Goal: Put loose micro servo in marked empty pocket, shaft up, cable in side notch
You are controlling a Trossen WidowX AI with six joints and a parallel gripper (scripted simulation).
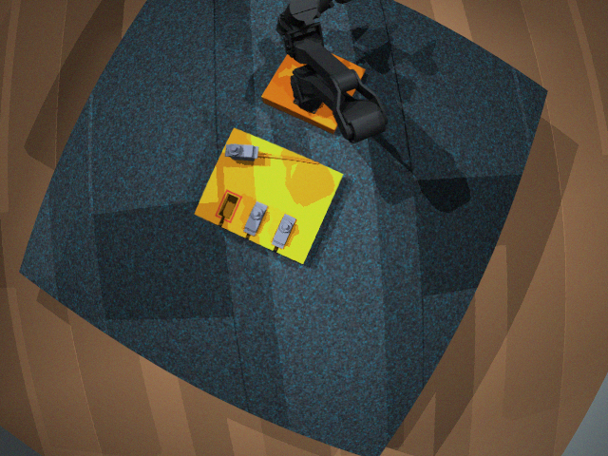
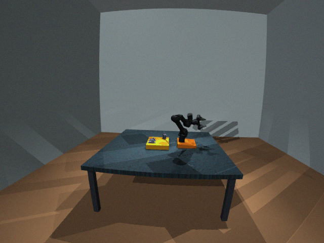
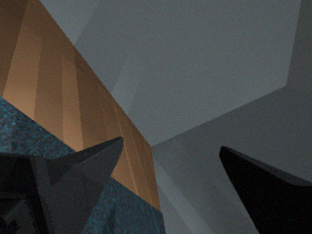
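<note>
Right now my gripper tip is 490 mm short of the robot deck, 240 mm above it and 70 mm to the right of it.
</note>
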